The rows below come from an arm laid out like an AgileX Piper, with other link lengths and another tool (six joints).
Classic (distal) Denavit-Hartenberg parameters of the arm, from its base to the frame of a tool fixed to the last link. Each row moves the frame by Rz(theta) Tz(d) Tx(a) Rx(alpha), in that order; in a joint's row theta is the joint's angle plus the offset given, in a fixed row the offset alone. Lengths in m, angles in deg.
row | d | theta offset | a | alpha
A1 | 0.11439 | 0 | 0 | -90
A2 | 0 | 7.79 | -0.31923 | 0
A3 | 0 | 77.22 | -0.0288 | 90
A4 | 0.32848 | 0 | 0 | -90
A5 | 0 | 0 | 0 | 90
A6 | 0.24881 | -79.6 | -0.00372 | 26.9
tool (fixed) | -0.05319 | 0 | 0 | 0
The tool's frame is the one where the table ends.
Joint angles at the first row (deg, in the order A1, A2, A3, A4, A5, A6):
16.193 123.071 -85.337 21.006 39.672 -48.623
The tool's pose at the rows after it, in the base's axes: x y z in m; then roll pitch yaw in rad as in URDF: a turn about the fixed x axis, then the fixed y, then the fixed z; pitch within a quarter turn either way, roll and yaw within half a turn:
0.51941 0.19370 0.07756 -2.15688 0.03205 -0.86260
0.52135 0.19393 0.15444 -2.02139 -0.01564 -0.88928
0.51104 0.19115 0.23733 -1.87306 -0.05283 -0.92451
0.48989 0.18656 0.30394 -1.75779 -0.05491 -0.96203
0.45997 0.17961 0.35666 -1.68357 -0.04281 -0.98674
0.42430 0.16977 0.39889 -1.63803 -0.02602 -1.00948
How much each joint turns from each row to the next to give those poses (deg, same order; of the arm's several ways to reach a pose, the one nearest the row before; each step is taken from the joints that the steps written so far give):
0.000 -7.234 0.055 0.000 -0.005 1.008
-0.001 -7.869 0.038 -0.111 -0.799 1.632
0.000 -8.559 0.071 -0.001 -0.675 1.988
0.001 -7.337 0.146 0.000 0.318 2.913
0.001 -6.618 0.073 -0.629 2.107 3.336
-0.001 -6.294 0.059 -1.459 3.305 3.988

